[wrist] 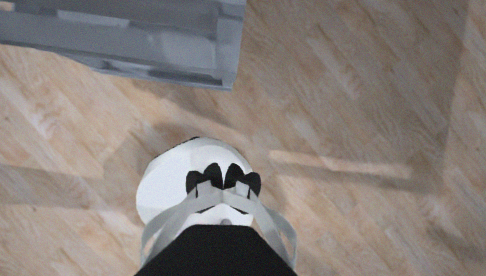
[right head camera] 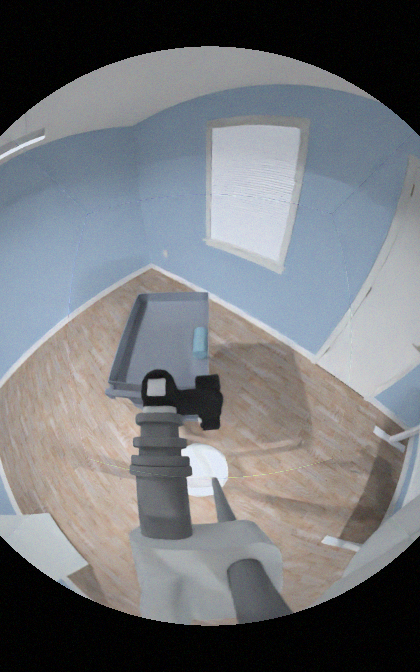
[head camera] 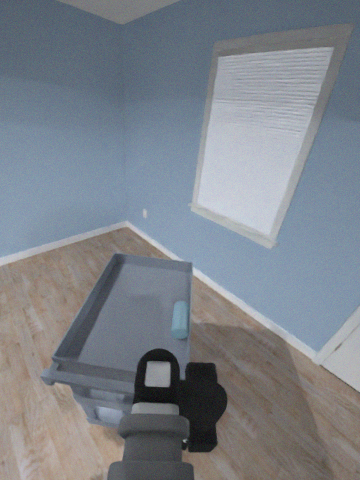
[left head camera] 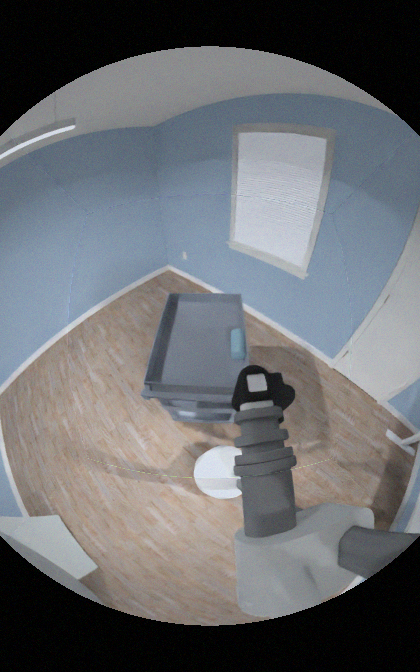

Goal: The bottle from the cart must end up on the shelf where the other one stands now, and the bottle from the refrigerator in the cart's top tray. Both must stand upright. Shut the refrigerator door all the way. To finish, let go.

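Places are measured from the robot's base along level axes (x back, y right, z up), in centimetres.
Where they show: gripper, fingertip midpoint: (wrist: 223, 179) (head camera: 186, 442).
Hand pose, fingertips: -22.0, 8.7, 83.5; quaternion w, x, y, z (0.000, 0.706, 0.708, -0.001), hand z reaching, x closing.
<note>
After its pixels a point has its place, as x, y, z.
The grey cart (head camera: 125, 315) @[-65.7, -16.1, 76.7] (left head camera: 195, 345) (right head camera: 160, 340) stands ahead; a lower corner of the cart (wrist: 225, 55) @[-33.3, 8.4, 83.7] shows at the upper left of the wrist view. A light-blue bottle (head camera: 180, 320) @[-59.7, 7.7, 83.7] (left head camera: 238, 343) (right head camera: 200, 342) lies on its side in the cart's top tray, along the right wall. My gripper (wrist: 223, 179) @[-22.0, 8.7, 83.5] points down above the robot's white base, short of the cart's near end. Its black fingertips are together, with nothing seen between them. The head views hide the fingertips. The refrigerator, its bottle and the shelf cannot be made out.
Blue walls meet in a corner behind the cart. A window (head camera: 260, 135) @[-161.2, 59.1, 150.5] (left head camera: 280, 195) (right head camera: 254, 190) is on the right wall, with a white door (left head camera: 380, 350) (right head camera: 367, 325) farther right. A pale panel (left head camera: 50, 545) (right head camera: 40, 542) shows at the lower left. White legs (left head camera: 400, 441) (right head camera: 389, 438) stand at the right.
</note>
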